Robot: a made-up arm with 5 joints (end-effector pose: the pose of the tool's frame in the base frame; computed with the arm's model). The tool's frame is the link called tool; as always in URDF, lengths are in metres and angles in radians.
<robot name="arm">
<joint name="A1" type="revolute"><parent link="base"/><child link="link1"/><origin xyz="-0.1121 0.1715 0.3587" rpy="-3.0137 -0.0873 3.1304"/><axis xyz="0 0 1"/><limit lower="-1.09" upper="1.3" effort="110" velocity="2.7"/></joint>
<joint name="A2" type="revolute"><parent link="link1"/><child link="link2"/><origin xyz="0.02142 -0.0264 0.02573" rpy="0 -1.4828 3.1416"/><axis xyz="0 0 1"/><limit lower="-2.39" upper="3.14" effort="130" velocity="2"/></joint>
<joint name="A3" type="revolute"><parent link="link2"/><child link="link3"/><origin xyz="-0.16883 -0.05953 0.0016" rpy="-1.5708 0 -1.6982"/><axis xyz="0 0 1"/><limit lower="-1.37" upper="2.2" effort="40" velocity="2.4"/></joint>
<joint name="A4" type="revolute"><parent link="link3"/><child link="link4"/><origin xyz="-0.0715 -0.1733 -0.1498" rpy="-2.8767 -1.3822 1.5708"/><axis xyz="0 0 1"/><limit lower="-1.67" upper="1.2" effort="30" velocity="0.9"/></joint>
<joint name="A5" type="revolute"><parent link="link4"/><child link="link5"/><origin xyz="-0.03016 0.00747 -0.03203" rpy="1.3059 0 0"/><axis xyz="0 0 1"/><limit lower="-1.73" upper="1.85" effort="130" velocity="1.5"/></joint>
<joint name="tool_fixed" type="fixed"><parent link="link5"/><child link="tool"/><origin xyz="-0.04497 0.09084 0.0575" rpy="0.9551 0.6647 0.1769"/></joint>
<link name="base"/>
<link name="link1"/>
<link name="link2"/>
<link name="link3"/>
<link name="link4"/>
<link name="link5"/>
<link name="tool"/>
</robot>
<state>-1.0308 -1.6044 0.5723 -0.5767 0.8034</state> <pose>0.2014 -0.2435 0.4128 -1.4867 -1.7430 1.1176</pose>
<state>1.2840 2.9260 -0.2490 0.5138 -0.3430</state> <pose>-0.0091 0.2419 0.0024 -0.1741 -1.3202 -2.7094</pose>
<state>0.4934 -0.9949 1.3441 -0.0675 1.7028</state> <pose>-0.3955 0.1152 0.8267 2.6352 -1.6144 -0.4124</pose>
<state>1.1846 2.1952 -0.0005 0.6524 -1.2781</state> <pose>0.0188 0.3439 0.1615 -0.5220 1.2988 2.0943</pose>
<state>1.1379 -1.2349 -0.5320 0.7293 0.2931</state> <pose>-0.5248 0.0478 0.3153 -2.1843 -0.9591 -1.5698</pose>
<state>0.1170 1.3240 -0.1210 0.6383 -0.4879</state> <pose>-0.1971 0.4629 0.4699 1.6330 0.6336 -2.0454</pose>
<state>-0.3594 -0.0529 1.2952 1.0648 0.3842</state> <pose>-0.3765 0.2047 0.6997 -2.7057 -0.2714 -0.4172</pose>
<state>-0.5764 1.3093 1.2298 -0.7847 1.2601</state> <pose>-0.4632 0.5073 0.2199 1.0310 -0.5409 -0.0030</pose>
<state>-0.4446 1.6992 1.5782 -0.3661 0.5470</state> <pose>-0.3752 0.4746 0.0676 1.5611 -0.9568 0.2375</pose>
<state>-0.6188 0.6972 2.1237 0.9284 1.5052</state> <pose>-0.4293 0.5438 0.3637 1.5241 -0.9912 1.5343</pose>
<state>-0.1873 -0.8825 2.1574 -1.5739 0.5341</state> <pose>-0.0041 -0.0194 0.6819 -0.4333 0.0642 2.6046</pose>
